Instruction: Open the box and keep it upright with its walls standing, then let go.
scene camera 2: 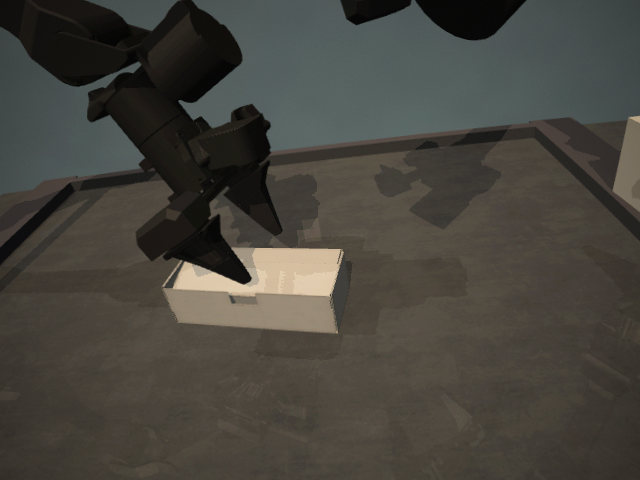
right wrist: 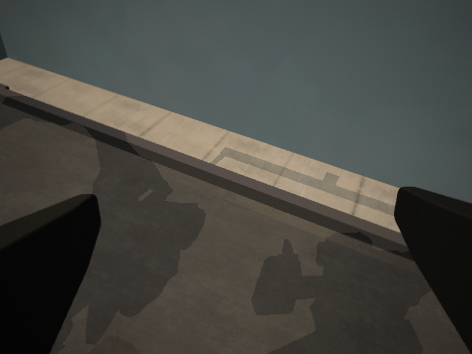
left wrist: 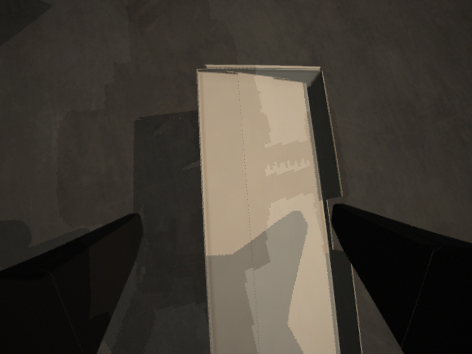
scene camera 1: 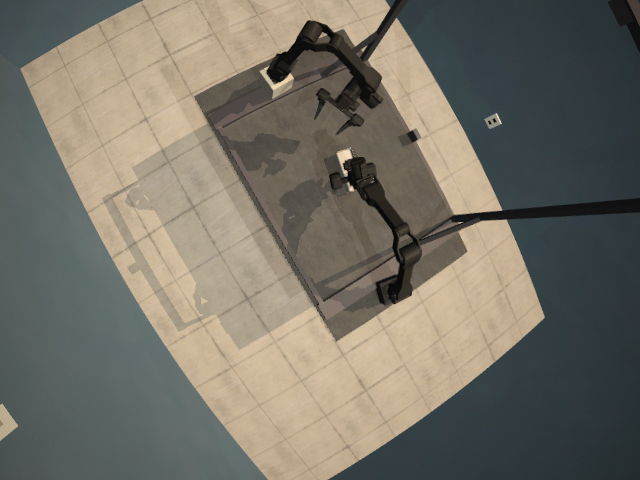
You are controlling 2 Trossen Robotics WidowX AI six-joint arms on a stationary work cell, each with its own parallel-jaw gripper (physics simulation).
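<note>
The white box (scene camera 1: 343,155) (scene camera 2: 289,312) (left wrist: 220,150) sits upright on the dark table, open at the top, its walls standing. A notch shows in its near long wall in scene camera 2. My left gripper (scene camera 1: 349,175) (scene camera 2: 263,257) (left wrist: 238,218) is open and empty over the box, its fingers spread wide across the box's width; one fingertip is near the notched wall, the other towards the back wall. In scene camera 1 the left gripper hides part of the box. My right gripper (scene camera 1: 326,125) (right wrist: 249,205) is open and empty, away from the box and above the table.
The dark table (scene camera 1: 392,175) (scene camera 2: 465,372) (right wrist: 220,290) has a low raised rim. A white block (scene camera 1: 279,86) (scene camera 2: 627,160) is at the right arm's base. Dark frame bars (scene camera 1: 547,208) rise at the table's ends, and a small dark block (scene camera 1: 412,135) stands at one long edge.
</note>
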